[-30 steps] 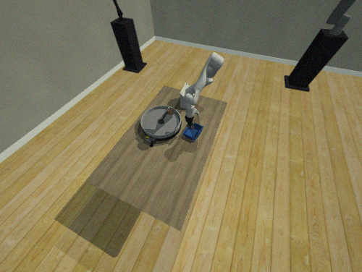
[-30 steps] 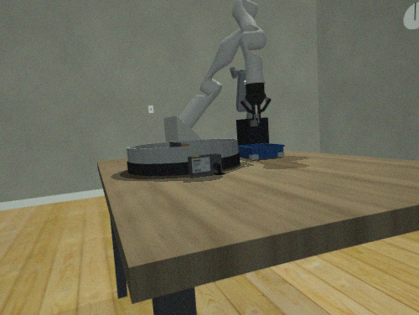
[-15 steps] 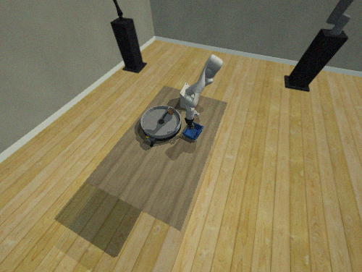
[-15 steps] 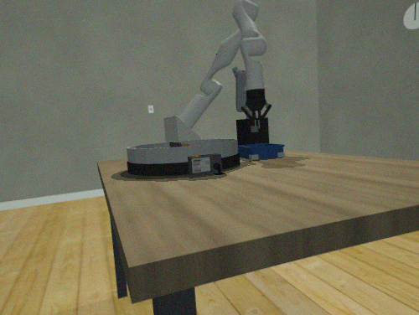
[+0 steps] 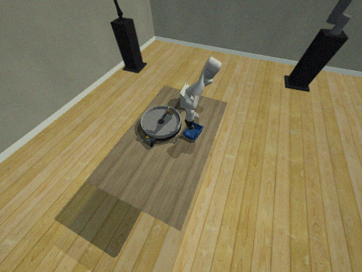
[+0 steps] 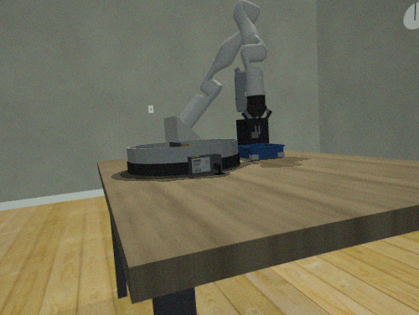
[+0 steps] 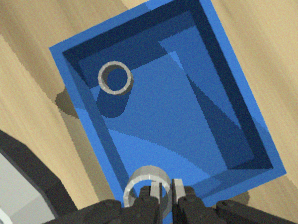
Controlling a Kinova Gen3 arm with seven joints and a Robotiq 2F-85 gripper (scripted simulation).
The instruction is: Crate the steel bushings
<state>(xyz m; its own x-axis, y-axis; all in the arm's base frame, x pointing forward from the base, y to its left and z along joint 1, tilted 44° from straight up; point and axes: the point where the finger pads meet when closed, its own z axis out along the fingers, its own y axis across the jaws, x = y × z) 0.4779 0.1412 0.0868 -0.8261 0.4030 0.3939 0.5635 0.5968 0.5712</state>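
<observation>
Right now the blue crate is 50 mm behind my hand, 30 mm to the left of it and 90 mm below it. Also, from my hand: grey turning table 20 mm behind, 320 mm to the right, 70 mm below.
</observation>
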